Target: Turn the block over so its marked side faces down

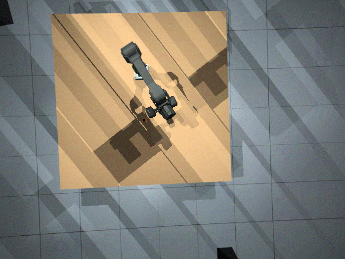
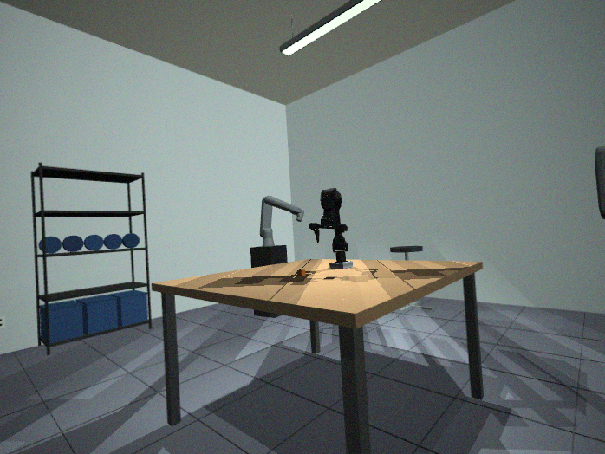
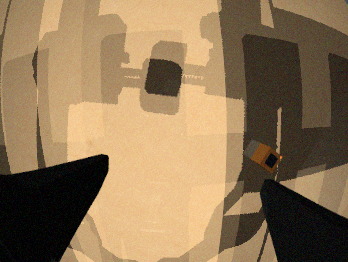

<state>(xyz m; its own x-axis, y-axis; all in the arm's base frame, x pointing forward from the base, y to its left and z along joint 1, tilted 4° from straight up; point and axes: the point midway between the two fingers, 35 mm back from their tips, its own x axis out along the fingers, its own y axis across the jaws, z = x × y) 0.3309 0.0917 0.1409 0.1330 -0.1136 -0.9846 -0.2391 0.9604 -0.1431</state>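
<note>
Now: the orange block 2 cm ahead of my gripper tip, 15 cm to the right of it and 14 cm below it.
</note>
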